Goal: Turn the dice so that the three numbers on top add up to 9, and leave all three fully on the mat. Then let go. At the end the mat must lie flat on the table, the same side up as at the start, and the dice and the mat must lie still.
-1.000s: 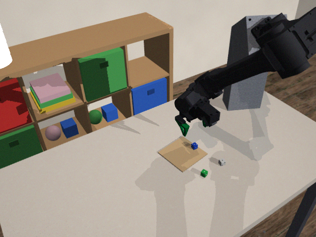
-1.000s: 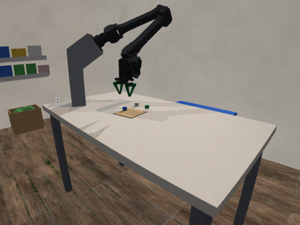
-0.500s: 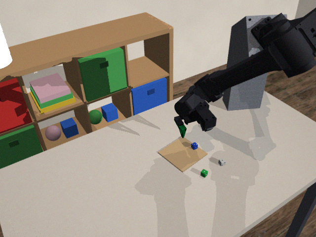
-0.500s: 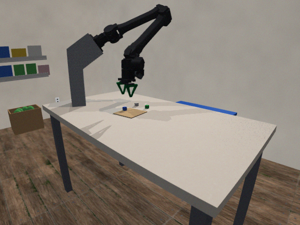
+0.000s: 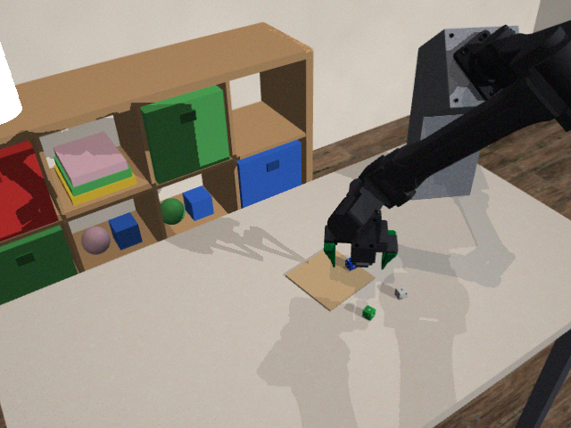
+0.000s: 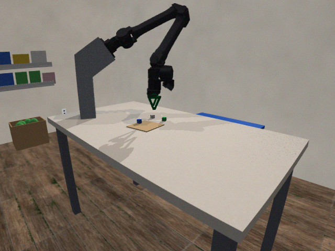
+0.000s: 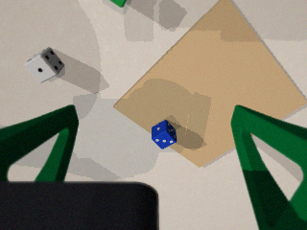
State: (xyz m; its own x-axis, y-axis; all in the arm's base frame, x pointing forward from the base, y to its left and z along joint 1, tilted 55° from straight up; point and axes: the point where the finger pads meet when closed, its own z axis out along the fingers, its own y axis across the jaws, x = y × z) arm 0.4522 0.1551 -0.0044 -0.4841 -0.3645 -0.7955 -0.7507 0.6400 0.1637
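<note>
The green die lies 10 mm ahead of my hand, 60 mm to the left of it and 80 mm below it. The rest, counted from my hand: tan mat (20 mm ahead, 70 mm to the right, 90 mm below); then blue die (30 mm behind, 70 mm to the right, 80 mm below); then white die (80 mm behind, 50 mm to the left, 80 mm below).
</note>
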